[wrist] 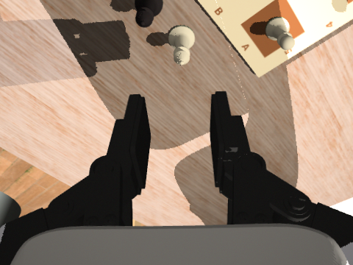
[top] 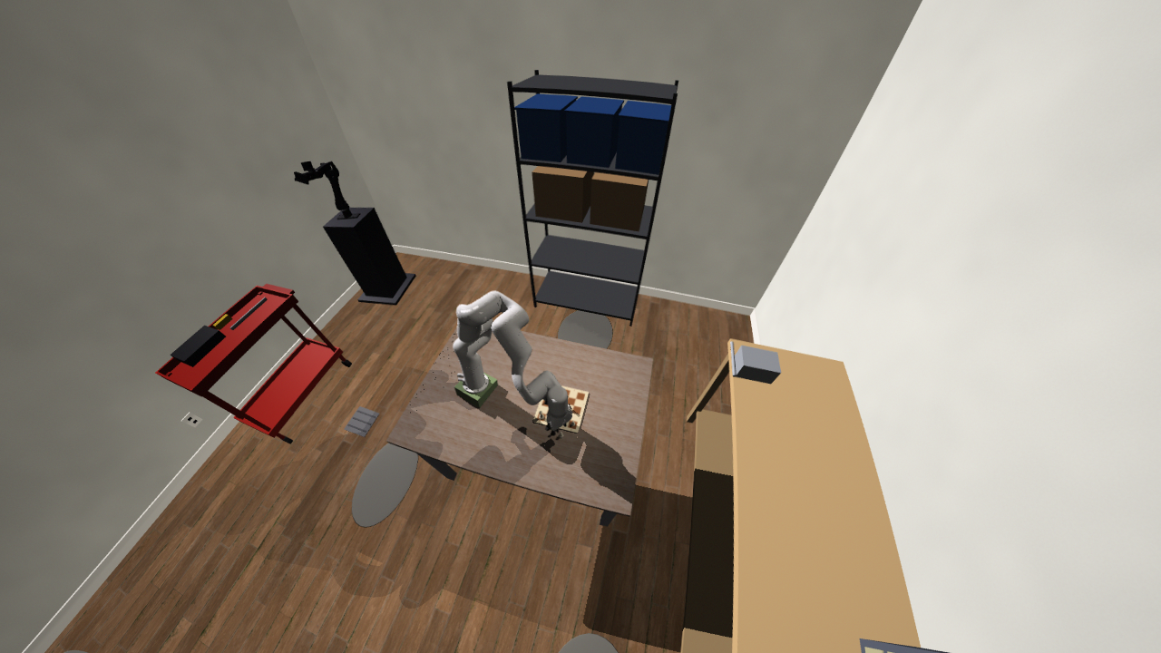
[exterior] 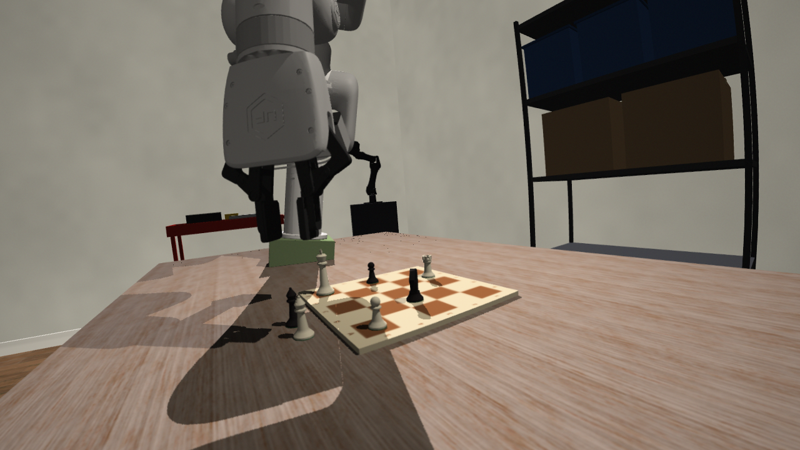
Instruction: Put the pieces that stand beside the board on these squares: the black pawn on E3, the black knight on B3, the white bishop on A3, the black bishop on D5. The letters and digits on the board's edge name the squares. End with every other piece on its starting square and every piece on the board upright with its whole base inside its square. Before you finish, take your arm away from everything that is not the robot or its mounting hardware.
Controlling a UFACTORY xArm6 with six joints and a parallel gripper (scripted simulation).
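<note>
The white rook is 100 mm below my hand. From my hand the other things lie so: black knight 100 mm below, 40 mm behind; then white pawn 100 mm below, 60 mm to the left, 50 mm ahead; then tall white piece 100 mm behind, 80 mm to the left, 80 mm below.
</note>
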